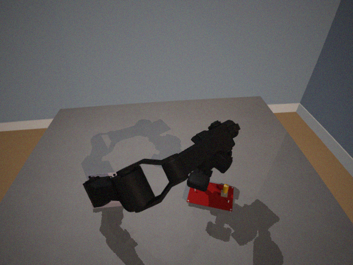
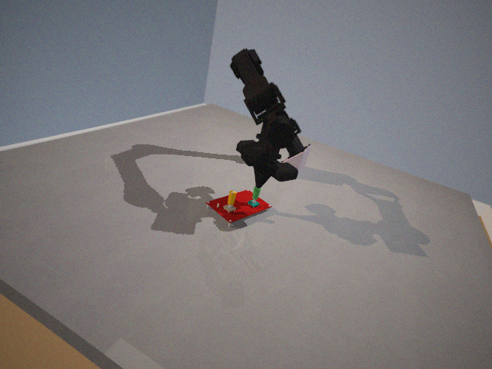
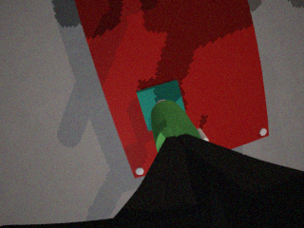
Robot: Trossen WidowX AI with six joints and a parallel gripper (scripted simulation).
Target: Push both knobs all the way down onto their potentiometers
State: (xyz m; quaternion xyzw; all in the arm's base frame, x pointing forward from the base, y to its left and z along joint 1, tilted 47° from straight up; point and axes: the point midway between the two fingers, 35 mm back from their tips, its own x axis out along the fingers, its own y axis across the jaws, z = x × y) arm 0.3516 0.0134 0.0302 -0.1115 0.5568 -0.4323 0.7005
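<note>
Now: the green knob 20 mm below my gripper tip. The rest, counted from my gripper tip: teal potentiometer (30 mm below); grey potentiometer (70 mm ahead, 40 mm to the right, 30 mm below).
</note>
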